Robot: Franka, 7 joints.
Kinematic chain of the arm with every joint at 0, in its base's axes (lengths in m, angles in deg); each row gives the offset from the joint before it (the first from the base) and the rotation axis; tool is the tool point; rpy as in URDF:
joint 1: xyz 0 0 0.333 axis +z
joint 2: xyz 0 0 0 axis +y
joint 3: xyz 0 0 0.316 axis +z
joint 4: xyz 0.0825 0 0 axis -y
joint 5: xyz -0.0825 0 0.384 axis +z
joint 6: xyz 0 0 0 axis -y
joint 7: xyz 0.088 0 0 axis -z
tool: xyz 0 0 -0.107 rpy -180 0 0
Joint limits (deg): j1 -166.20..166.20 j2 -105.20..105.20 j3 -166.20..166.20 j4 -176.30..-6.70 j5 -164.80..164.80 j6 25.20..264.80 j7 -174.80..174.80
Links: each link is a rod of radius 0.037 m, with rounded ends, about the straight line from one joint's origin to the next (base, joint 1, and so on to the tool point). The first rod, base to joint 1, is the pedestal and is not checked.
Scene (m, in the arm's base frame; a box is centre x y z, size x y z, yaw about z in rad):
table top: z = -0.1
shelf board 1: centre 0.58 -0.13 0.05 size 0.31 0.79 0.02 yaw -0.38
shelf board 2: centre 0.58 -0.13 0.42 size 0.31 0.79 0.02 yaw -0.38
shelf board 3: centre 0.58 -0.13 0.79 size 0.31 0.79 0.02 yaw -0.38
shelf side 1: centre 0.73 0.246 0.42 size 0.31 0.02 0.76 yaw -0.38
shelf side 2: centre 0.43 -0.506 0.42 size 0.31 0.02 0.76 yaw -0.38
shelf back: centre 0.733 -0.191 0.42 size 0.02 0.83 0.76 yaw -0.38
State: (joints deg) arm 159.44 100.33 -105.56 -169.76 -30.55 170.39 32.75
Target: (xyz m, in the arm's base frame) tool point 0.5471 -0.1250 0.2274
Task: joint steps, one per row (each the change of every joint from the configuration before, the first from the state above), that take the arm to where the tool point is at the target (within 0.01 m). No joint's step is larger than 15 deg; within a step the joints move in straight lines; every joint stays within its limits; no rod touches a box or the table.
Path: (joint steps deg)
1: -12.87 0.70 2.96 5.71 0.31 -0.16 0.00
2: -12.87 0.69 2.96 5.71 0.31 -0.16 0.00
3: -12.86 0.70 2.96 5.71 0.31 -0.15 0.00
4: -12.87 0.69 2.96 5.71 0.32 -0.16 0.00
5: -12.87 0.70 2.96 5.71 0.31 -0.16 0.00
6: -12.87 0.69 2.96 5.70 0.31 -0.16 0.00
7: -12.86 0.70 2.97 5.71 0.31 -0.15 0.00

